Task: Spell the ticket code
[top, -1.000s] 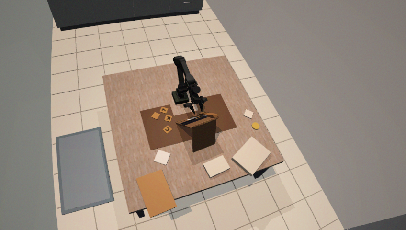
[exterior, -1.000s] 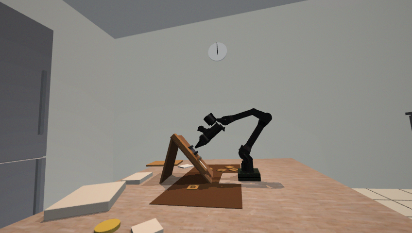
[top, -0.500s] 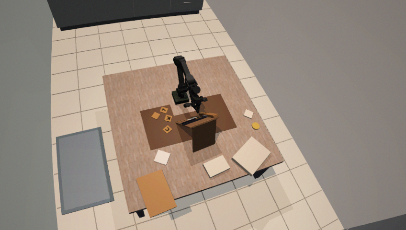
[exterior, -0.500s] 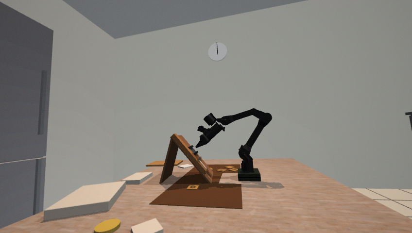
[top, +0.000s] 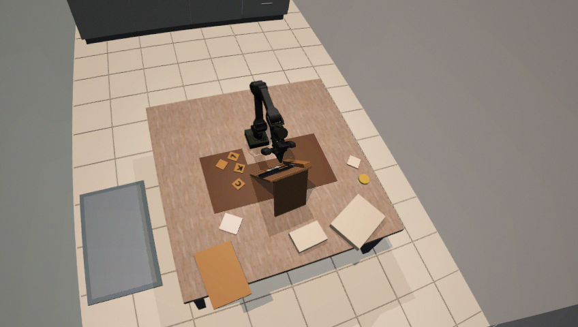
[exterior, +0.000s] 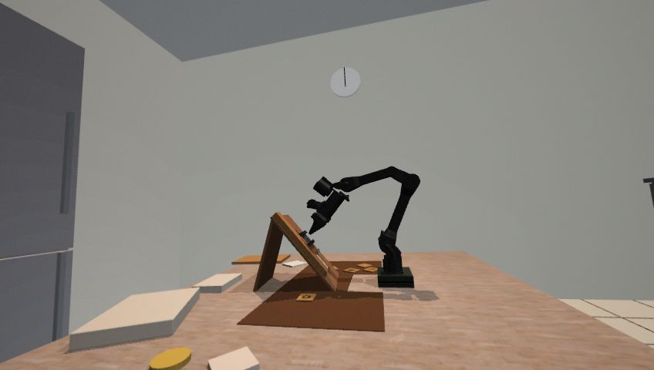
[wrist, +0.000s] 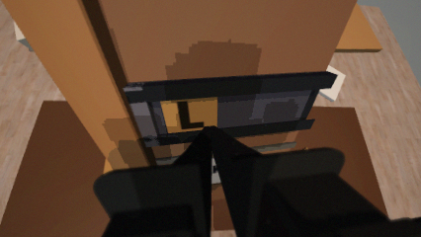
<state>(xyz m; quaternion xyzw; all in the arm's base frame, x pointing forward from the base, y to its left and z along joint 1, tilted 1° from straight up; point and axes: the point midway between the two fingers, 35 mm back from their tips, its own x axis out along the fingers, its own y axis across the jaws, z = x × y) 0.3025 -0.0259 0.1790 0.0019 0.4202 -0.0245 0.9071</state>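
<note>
The c tile lies 7 cm behind my gripper tip, 22 cm to the right of it and 19 cm below it. Also, from my gripper tip: cream slab: 39 cm ahead, 1 cm to the right, 18 cm below; then white ticket: 4 cm behind, 1 cm to the right, 11 cm below; then small white card: 8 cm ahead, 52 cm to the left, 19 cm below.
</note>
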